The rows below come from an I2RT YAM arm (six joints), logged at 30 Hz.
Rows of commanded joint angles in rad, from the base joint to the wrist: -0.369 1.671 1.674 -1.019 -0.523 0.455; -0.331 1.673 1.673 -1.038 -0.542 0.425; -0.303 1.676 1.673 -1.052 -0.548 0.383; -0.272 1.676 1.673 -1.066 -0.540 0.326; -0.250 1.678 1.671 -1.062 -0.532 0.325; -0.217 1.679 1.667 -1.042 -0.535 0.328; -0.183 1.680 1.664 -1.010 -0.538 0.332; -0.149 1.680 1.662 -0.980 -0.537 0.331; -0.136 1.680 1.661 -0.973 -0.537 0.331; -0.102 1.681 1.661 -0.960 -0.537 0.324; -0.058 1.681 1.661 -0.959 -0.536 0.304; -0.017 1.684 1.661 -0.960 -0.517 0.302; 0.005 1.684 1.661 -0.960 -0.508 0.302; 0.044 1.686 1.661 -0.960 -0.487 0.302; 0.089 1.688 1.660 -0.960 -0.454 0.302; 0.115 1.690 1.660 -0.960 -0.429 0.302
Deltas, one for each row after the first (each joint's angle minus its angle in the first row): 0.038 0.002 -0.001 -0.019 -0.019 -0.030; 0.066 0.005 -0.001 -0.033 -0.025 -0.072; 0.097 0.005 -0.001 -0.047 -0.017 -0.129; 0.119 0.007 -0.003 -0.043 -0.009 -0.130; 0.152 0.008 -0.007 -0.023 -0.012 -0.127; 0.186 0.009 -0.010 0.009 -0.015 -0.123; 0.220 0.009 -0.012 0.039 -0.014 -0.124; 0.233 0.009 -0.013 0.046 -0.014 -0.124; 0.267 0.010 -0.013 0.059 -0.014 -0.131; 0.311 0.010 -0.013 0.060 -0.013 -0.151; 0.352 0.013 -0.013 0.059 0.006 -0.153; 0.374 0.013 -0.013 0.059 0.015 -0.153; 0.413 0.015 -0.013 0.059 0.036 -0.153; 0.458 0.017 -0.014 0.059 0.069 -0.153; 0.484 0.019 -0.014 0.059 0.094 -0.153
